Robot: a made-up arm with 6 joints. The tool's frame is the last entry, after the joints. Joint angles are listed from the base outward.
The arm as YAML. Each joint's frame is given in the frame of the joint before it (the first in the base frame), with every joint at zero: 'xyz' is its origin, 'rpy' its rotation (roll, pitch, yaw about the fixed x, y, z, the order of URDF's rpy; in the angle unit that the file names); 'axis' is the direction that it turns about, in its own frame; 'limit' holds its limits. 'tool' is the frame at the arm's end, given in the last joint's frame.
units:
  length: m
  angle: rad
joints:
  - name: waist
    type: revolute
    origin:
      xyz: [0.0, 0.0, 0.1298]
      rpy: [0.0, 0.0, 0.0]
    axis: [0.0, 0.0, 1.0]
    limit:
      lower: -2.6
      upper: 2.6
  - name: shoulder
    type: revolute
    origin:
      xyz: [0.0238, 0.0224, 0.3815]
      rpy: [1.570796, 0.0, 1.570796]
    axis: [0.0, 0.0, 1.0]
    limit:
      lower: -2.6
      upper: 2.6
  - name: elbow
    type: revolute
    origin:
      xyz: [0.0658, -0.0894, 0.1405]
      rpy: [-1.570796, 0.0, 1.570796]
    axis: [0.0, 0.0, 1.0]
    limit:
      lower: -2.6
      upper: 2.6
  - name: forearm
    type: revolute
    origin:
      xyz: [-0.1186, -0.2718, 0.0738]
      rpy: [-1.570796, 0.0, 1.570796]
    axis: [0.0, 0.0, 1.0]
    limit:
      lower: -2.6
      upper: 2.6
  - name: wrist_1
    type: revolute
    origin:
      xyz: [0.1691, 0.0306, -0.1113]
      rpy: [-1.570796, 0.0, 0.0]
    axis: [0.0, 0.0, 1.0]
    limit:
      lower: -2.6
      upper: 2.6
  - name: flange
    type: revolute
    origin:
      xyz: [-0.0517, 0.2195, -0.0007]
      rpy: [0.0, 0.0, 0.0]
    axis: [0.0, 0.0, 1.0]
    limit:
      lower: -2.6
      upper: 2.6
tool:
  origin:
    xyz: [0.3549, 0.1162, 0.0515]
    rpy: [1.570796, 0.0, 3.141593]
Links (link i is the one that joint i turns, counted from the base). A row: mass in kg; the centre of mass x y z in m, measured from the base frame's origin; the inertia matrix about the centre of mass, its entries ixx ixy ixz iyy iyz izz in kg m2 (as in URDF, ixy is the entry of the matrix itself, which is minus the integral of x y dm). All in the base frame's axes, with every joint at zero. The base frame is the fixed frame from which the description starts. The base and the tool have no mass.
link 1: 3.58; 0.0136 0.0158 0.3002; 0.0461 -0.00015 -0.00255 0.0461 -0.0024 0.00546
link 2: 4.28; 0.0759 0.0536 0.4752; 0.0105 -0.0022 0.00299 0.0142 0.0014 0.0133
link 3: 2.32; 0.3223 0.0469 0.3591; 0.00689 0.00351 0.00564 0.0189 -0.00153 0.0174
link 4: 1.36; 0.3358 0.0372 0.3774; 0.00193 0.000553 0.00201 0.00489 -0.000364 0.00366
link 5: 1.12; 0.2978 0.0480 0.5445; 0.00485 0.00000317 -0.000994 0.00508 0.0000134 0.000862
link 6: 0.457; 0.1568 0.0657 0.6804; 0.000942 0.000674 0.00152 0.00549 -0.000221 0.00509
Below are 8 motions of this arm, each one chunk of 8 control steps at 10 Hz.
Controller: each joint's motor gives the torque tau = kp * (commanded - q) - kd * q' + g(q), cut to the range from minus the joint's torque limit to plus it. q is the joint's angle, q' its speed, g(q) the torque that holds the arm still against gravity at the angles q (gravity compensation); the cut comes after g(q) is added. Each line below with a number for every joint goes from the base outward.
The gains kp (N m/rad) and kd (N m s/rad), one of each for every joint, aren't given. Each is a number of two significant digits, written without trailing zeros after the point. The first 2 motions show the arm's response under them.
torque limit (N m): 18 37 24 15 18 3.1
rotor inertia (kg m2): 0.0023 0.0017 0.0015 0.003 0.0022 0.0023
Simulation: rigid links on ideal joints. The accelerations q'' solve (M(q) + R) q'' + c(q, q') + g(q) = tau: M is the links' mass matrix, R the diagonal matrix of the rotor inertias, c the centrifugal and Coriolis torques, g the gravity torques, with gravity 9.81 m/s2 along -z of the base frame. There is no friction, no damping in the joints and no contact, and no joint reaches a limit. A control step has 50 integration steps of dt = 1/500 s. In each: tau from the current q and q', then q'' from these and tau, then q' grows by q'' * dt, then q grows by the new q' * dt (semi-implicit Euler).
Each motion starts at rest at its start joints. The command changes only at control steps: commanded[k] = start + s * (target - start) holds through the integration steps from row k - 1 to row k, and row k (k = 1, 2, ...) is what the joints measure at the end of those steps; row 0 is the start. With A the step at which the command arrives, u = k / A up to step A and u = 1 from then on. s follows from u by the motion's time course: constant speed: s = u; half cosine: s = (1 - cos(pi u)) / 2; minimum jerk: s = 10 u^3 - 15 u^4 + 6 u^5; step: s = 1 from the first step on.
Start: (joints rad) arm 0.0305 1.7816 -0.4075 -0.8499 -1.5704 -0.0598
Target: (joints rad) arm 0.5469 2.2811 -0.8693 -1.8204 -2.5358 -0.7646
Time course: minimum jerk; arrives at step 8
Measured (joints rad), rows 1 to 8:
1: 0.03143 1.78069 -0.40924 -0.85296 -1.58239 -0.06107
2: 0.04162 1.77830 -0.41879 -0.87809 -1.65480 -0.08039
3: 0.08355 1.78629 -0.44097 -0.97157 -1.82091 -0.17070
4: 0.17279 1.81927 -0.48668 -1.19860 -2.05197 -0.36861
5: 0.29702 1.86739 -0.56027 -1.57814 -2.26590 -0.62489
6: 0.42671 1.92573 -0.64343 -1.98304 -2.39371 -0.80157
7: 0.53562 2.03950 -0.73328 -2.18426 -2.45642 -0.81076
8: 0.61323 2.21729 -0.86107 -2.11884 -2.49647 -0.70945
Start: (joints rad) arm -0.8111 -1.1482 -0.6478 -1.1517 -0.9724 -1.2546
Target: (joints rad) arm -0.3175 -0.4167 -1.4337 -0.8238 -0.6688 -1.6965
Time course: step
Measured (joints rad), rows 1 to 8:
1: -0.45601 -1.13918 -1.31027 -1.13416 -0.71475 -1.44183
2: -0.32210 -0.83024 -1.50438 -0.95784 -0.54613 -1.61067
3: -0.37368 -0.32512 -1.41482 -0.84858 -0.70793 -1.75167
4: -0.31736 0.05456 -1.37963 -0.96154 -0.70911 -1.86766
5: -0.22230 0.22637 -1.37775 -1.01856 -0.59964 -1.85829
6: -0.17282 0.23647 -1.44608 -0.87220 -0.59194 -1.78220
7: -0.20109 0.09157 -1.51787 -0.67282 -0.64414 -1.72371
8: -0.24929 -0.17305 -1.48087 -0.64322 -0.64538 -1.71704
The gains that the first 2 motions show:
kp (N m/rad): 37 12 15 8.3 15 3
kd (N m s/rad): 1.5 0.4 0.79 0.44 0.28 0.11
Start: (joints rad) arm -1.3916 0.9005 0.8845 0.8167 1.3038 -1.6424
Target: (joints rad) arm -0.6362 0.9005 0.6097 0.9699 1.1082 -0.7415
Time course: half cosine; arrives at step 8
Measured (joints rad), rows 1 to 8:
1: -1.38195 0.90765 0.88517 0.82339 1.28986 -1.62357
2: -1.33878 0.92921 0.88979 0.84776 1.25544 -1.54191
3: -1.24342 0.95394 0.89146 0.88649 1.21341 -1.36932
4: -1.10042 0.96128 0.86498 0.92165 1.17259 -1.13549
5: -0.93264 0.94650 0.79050 0.94831 1.14345 -0.91806
6: -0.76665 0.92442 0.67266 0.97703 1.13297 -0.77470
7: -0.62420 0.90489 0.53978 1.00050 1.13851 -0.71038
8: -0.52086 0.88499 0.42955 0.99717 1.15223 -0.71977

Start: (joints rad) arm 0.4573 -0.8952 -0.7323 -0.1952 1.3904 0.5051
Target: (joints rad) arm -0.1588 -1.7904 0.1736 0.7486 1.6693 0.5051
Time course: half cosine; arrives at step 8
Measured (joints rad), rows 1 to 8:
1: 0.44171 -0.89132 -0.70480 -0.17260 1.40666 0.50184
2: 0.39553 -0.89714 -0.62096 -0.08315 1.44645 0.50507
3: 0.32272 -0.95451 -0.48151 0.08217 1.49981 0.53017
4: 0.22245 -1.11206 -0.29392 0.29020 1.56190 0.57613
5: 0.08676 -1.41202 -0.09118 0.51433 1.61721 0.62543
6: -0.06088 -1.79916 0.02672 0.72062 1.64440 0.61473
7: -0.17042 -2.02506 0.02435 0.79709 1.65457 0.48632
8: -0.23553 -2.01076 0.00950 0.73864 1.67538 0.41603

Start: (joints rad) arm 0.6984 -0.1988 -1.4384 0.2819 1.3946 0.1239
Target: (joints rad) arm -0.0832 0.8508 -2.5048 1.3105 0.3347 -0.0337
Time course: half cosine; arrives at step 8
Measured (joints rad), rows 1 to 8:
1: 0.66448 -0.17897 -1.46220 0.31046 1.33607 0.12914
2: 0.56571 -0.11864 -1.54271 0.41318 1.18150 0.11197
3: 0.42026 -0.02313 -1.68829 0.58665 0.98934 0.06065
4: 0.26120 0.10137 -1.89169 0.79317 0.81154 0.04799
5: 0.12023 0.26111 -2.12484 1.02073 0.66536 0.12368
6: 0.02257 0.46787 -2.33722 1.24169 0.54275 0.22672
7: -0.02564 0.71075 -2.48778 1.38521 0.40834 0.22483
8: -0.03315 0.95854 -2.55165 1.41679 0.28065 0.05009

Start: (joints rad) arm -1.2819 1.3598 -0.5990 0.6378 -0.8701 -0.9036
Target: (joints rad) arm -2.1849 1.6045 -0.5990 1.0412 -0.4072 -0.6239
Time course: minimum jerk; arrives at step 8
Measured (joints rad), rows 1 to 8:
1: -1.28745 1.35998 -0.60615 0.63962 -0.86475 -0.90164
2: -1.32348 1.36128 -0.64524 0.65448 -0.82880 -0.88637
3: -1.41819 1.36615 -0.71641 0.70780 -0.73921 -0.84033
4: -1.57941 1.38010 -0.77998 0.82810 -0.61952 -0.76956
5: -1.78462 1.40844 -0.79082 1.01944 -0.51351 -0.71260
6: -1.99411 1.44934 -0.73679 1.23349 -0.44373 -0.69074
7: -2.17206 1.49230 -0.62938 1.37923 -0.39884 -0.67235
8: -2.30057 1.53910 -0.49077 1.39223 -0.37394 -0.61977

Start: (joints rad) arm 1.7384 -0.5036 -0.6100 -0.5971 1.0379 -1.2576
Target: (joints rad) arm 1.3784 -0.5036 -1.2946 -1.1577 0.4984 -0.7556
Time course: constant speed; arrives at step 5
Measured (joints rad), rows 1 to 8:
1: 1.71589 -0.47205 -0.66481 -0.65606 0.87633 -1.16218
2: 1.65817 -0.42187 -0.75932 -0.78166 0.75732 -1.01211
3: 1.58329 -0.40613 -0.91167 -0.91377 0.68249 -0.87754
4: 1.48888 -0.42457 -1.09647 -1.03591 0.58747 -0.76309
5: 1.38597 -0.47206 -1.27314 -1.17066 0.48048 -0.66946
6: 1.29928 -0.55340 -1.38521 -1.27932 0.49600 -0.71240
7: 1.26363 -0.64046 -1.45104 -1.28056 0.50324 -0.81576
8: 1.26697 -0.70072 -1.45508 -1.21556 0.48123 -0.85966

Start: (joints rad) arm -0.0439 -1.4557 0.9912 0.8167 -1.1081 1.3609
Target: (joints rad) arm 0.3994 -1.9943 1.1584 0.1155 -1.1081 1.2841
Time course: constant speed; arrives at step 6
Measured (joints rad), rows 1 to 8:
1: 0.00185 -1.50663 0.95299 0.80095 -1.08882 1.36885
2: 0.07014 -1.58936 0.94537 0.74920 -1.07886 1.40211
3: 0.15153 -1.68369 0.98586 0.64579 -1.07910 1.39768
4: 0.24457 -1.79148 1.06099 0.49665 -1.09310 1.36083
5: 0.33794 -1.91180 1.15088 0.32363 -1.12651 1.30175
6: 0.42204 -2.02799 1.22990 0.14740 -1.17289 1.21393
7: 0.45902 -2.06088 1.29720 -0.02476 -1.20497 1.11913
8: 0.46359 -2.05670 1.30458 -0.13880 -1.19888 1.09311

